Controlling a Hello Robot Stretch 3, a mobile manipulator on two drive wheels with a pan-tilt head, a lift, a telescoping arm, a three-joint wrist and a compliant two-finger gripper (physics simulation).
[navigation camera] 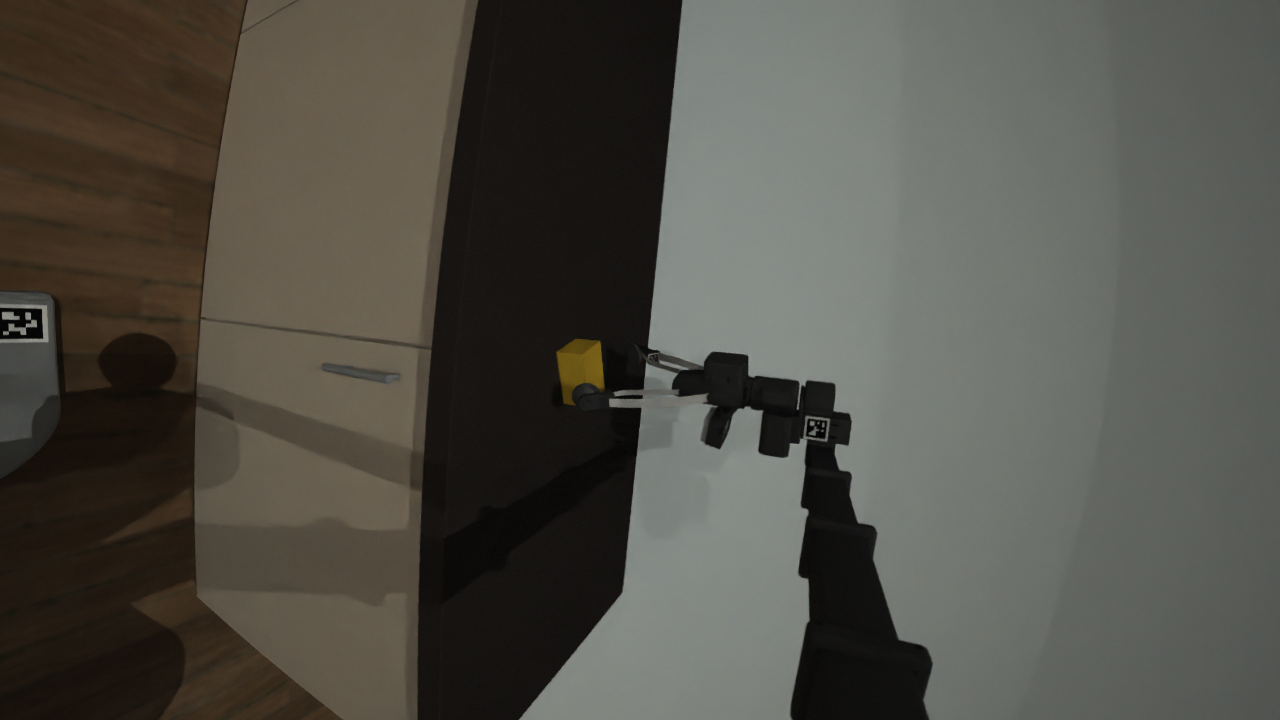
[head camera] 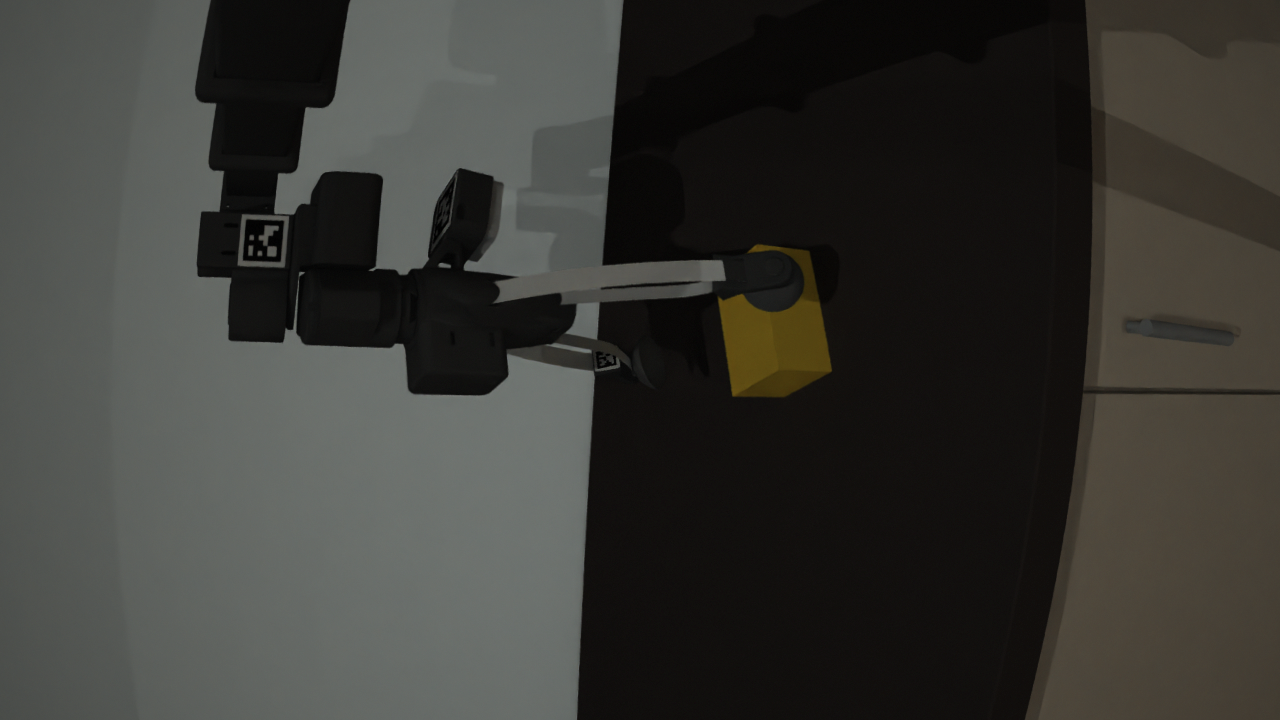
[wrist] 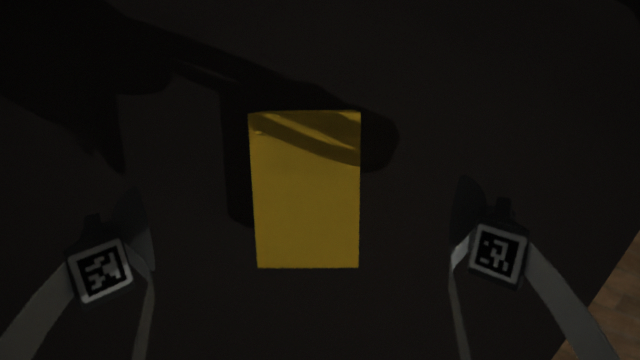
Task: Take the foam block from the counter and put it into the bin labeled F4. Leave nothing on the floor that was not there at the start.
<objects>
My gripper (navigation camera: 602,372): 0.64 m from the lens. A yellow foam block (navigation camera: 580,361) is 0.61 m from the lens. A counter (navigation camera: 412,214) is 0.60 m from the lens.
</objects>
